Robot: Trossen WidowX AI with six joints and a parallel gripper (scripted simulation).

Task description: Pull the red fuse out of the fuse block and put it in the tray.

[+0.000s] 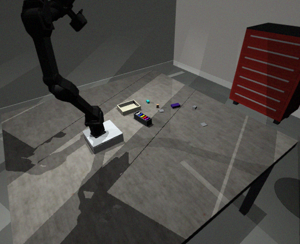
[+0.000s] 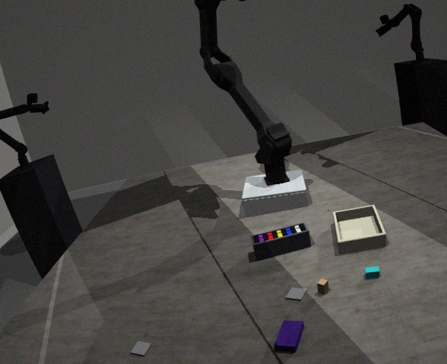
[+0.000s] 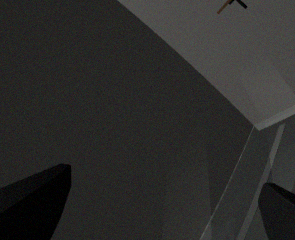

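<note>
My gripper tip is now 62 cm above the red fuse, 21 cm short of it and 16 cm to the left of it. Also, from my gripper tip: blue fuse: 62 cm below, 21 cm ahead, 12 cm to the right; yellow fuse: 62 cm below, 21 cm ahead, 14 cm to the right; white fuse: 62 cm below, 21 cm ahead, 10 cm to the right.
</note>
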